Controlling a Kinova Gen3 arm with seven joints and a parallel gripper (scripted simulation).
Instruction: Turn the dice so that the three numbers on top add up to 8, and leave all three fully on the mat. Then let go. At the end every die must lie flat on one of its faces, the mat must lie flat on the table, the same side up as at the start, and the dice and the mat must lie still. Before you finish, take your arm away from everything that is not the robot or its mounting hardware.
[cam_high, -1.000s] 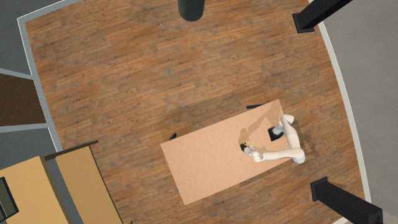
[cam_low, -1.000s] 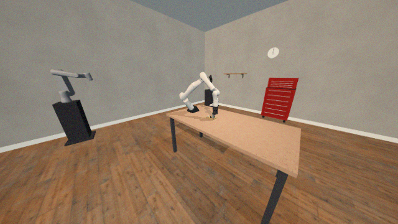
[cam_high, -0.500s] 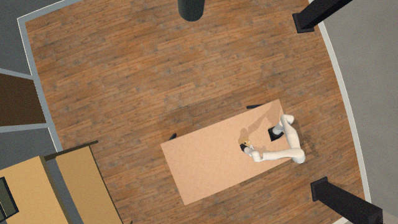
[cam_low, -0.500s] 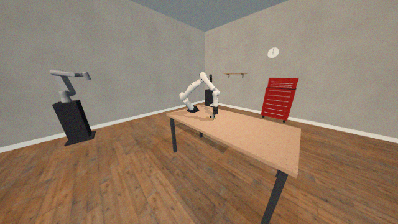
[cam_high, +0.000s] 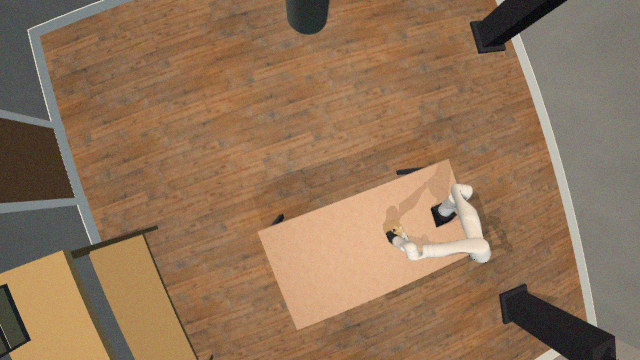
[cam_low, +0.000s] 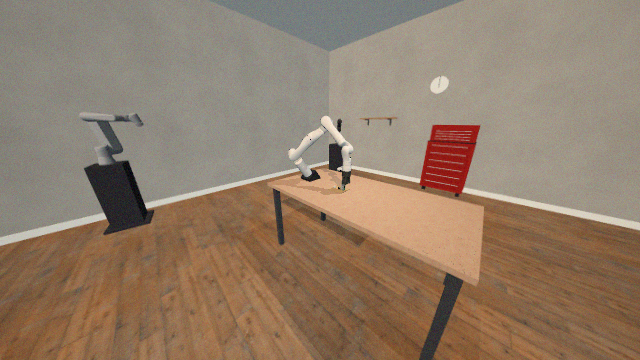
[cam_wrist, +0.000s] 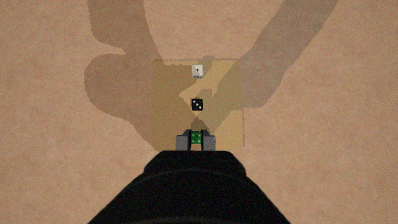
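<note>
Right now my hand is 1 cm above the green die. The rest, counted from my hand: black die 5 cm behind, 2 cm below; tan mat 5 cm behind, 1 cm to the right, 3 cm below; white die 10 cm behind, 1 cm to the right, 2 cm below.
</note>
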